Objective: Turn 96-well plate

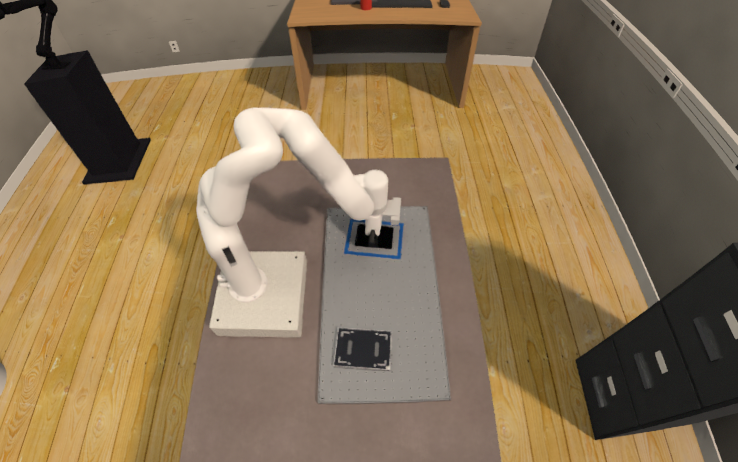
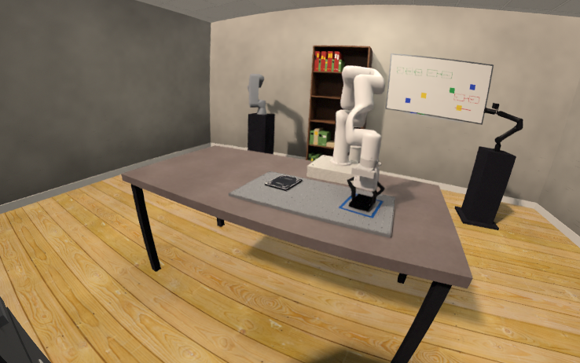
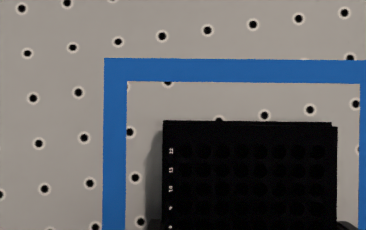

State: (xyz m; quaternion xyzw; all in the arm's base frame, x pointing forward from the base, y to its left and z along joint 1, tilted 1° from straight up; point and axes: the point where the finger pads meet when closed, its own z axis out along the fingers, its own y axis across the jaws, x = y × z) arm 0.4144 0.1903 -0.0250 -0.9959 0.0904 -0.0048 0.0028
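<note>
The black 96-well plate is 10 mm below my hand. From my hand the other things lie so: plate nest N1 (60 mm behind, 400 mm to the right, 20 mm below).
</note>
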